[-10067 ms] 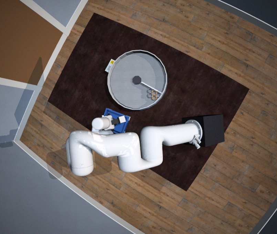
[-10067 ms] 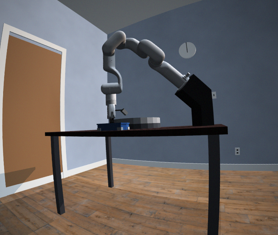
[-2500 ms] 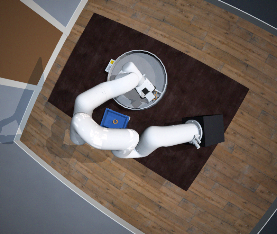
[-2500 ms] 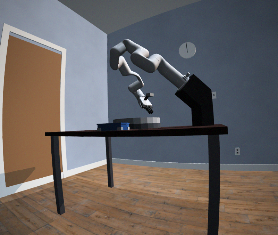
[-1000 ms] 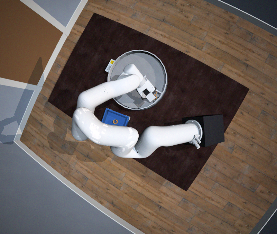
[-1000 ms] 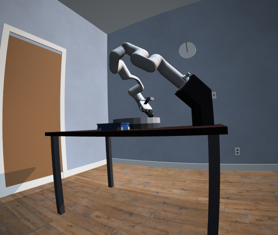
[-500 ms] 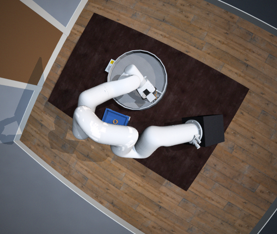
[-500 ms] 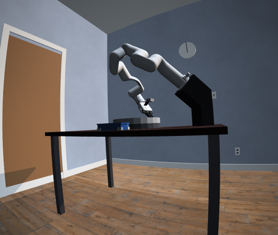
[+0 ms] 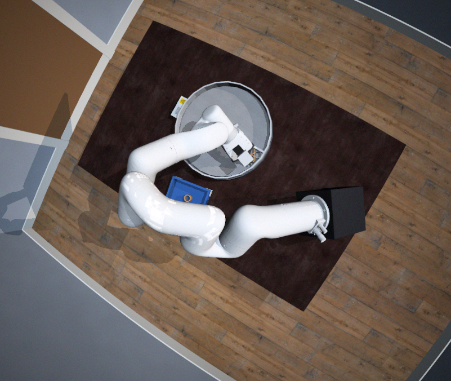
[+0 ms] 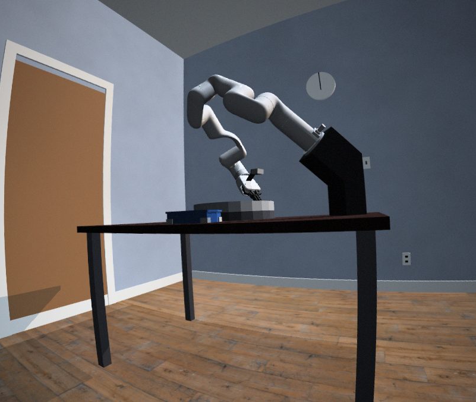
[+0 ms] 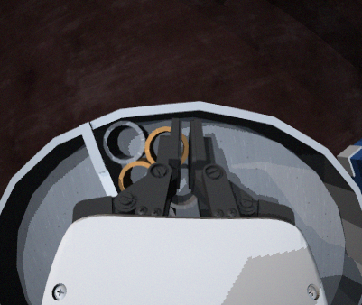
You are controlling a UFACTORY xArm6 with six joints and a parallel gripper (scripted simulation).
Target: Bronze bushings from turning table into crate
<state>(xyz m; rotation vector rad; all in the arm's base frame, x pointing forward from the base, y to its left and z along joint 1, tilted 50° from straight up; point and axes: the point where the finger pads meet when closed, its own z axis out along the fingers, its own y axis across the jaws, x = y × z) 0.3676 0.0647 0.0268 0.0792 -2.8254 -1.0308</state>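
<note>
The crate lies 4 cm ahead of my hand, 32 cm to the left of it and 7 cm below it. The rest, counted from my hand: round grey turning table 18 cm ahead, 1 cm to the left, 4 cm below.
</note>
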